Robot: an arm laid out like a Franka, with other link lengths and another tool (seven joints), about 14 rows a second.
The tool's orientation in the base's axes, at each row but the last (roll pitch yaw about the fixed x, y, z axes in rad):
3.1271 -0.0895 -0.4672
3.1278 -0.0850 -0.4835
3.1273 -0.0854 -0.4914
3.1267 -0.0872 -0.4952
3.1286 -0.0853 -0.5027
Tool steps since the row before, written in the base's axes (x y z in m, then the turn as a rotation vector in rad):
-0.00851 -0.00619 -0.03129 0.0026 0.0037 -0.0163
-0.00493 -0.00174 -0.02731 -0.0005 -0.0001 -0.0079
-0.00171 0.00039 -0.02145 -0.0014 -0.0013 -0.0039
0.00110 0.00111 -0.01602 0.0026 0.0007 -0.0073
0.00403 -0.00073 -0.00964 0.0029 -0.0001 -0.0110
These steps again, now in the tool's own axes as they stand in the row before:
-0.00759 0.00891 0.03087 -0.0008 -0.0047 0.0162
-0.00586 0.00346 0.02696 -0.0011 0.0002 0.0078
-0.00352 0.00016 0.02123 -0.0010 0.0018 0.0039
-0.00096 -0.00174 0.01597 0.0013 -0.0020 0.0074
0.00305 -0.00143 0.00992 0.0016 -0.0015 0.0112

